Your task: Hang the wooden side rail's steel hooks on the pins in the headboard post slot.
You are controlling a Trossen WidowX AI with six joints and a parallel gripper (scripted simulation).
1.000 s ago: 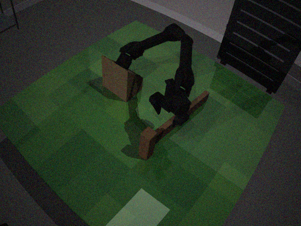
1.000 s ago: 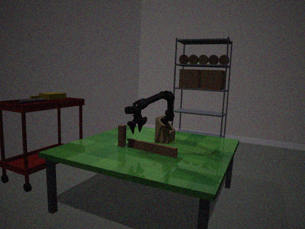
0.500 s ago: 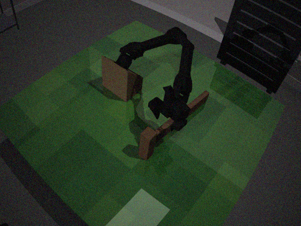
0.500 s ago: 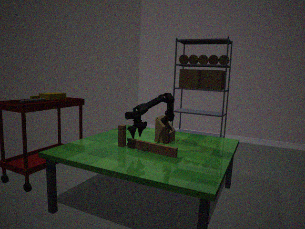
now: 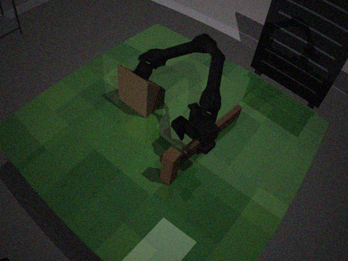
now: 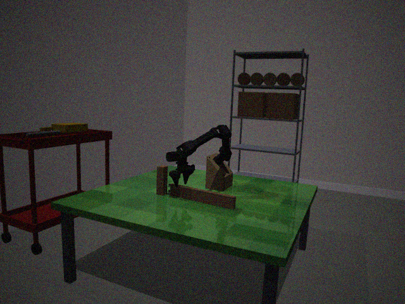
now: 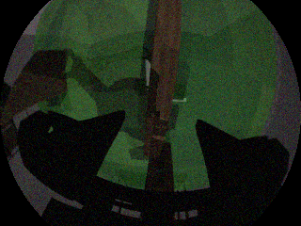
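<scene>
The headboard post lies 13 cm to the right of my gripper tip, 2 cm above it and 1 cm behind it.
</scene>
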